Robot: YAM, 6 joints.
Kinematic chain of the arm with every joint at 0, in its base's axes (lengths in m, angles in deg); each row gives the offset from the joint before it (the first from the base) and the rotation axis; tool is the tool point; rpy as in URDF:
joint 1: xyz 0 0 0.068 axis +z
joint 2: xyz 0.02 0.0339 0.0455 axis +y
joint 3: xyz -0.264 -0.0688 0 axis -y
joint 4: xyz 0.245 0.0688 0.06 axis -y
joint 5: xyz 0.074 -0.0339 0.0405 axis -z
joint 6: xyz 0.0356 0 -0.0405 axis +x
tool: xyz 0 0 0 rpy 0 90 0
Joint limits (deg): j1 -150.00..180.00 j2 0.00..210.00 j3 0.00..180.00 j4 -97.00..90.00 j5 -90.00..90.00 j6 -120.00..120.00
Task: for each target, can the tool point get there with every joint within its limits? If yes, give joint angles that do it. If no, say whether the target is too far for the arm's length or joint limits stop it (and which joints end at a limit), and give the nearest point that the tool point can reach.
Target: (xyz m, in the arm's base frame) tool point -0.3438 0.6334 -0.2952
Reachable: no: too far | nearest point -0.2675 0.4929 -0.2015 | short by 0.185 m
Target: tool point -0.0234 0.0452 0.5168
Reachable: yes | joints -104.75 28.83 64.81 46.82 73.34 24.43
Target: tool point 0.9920 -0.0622 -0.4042
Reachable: no: too far | nearest point 0.5715 -0.0358 -0.1802 | short by 0.477 m
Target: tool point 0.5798 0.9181 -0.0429
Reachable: no: too far | nearest point 0.3413 0.5405 0.0226 | short by 0.451 m
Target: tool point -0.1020 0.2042 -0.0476
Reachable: yes | joints 110.20 143.96 23.64 71.45 -45.03 -39.42
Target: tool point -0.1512 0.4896 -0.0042
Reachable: yes | joints 103.32 170.36 138.36 -63.89 -74.63 34.80
